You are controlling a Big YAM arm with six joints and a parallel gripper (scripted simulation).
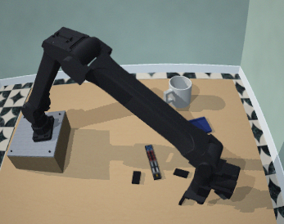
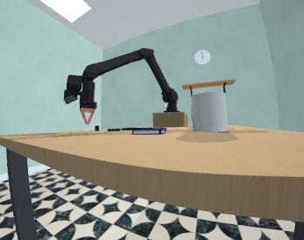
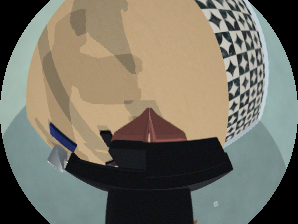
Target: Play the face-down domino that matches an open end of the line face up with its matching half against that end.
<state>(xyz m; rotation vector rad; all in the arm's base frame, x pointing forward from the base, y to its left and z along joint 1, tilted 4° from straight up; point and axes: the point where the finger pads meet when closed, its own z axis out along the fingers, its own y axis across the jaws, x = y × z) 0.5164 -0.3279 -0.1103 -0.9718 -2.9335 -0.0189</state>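
Right now the domino is 40 mm behind my hand, 30 mm to the left of it and 30 mm below it. The rest, counted from my hand: white mug 510 mm to the left, 50 mm ahead.
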